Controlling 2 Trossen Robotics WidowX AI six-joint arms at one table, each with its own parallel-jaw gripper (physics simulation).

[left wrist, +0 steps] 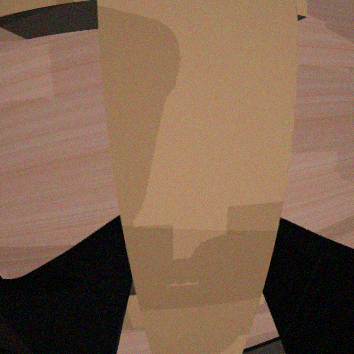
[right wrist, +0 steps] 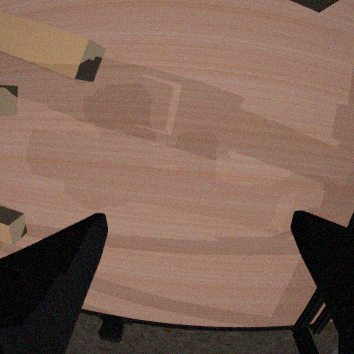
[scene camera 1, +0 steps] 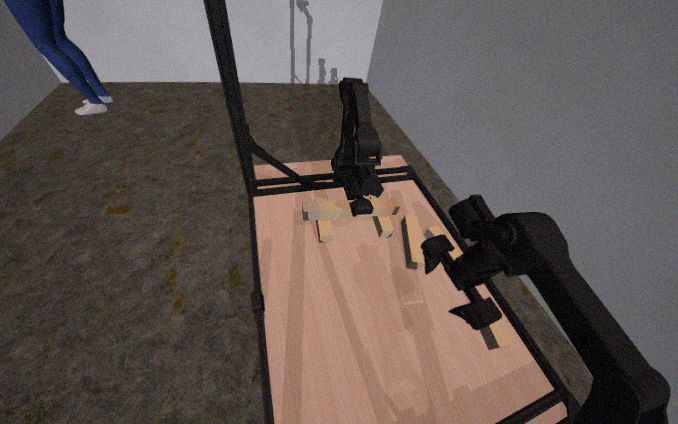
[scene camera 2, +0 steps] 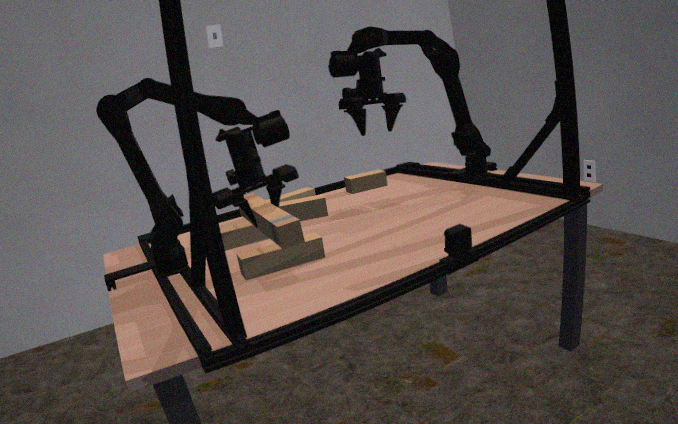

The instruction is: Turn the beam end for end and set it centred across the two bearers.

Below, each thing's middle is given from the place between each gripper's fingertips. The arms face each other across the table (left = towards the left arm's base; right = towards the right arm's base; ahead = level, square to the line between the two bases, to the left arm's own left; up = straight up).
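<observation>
My right hand is 70 mm past the beam [scene camera 2: 285, 230], 360 mm to the right of it and 120 mm above it. Relative to my left hand, the beam is 1 cm above.
</observation>
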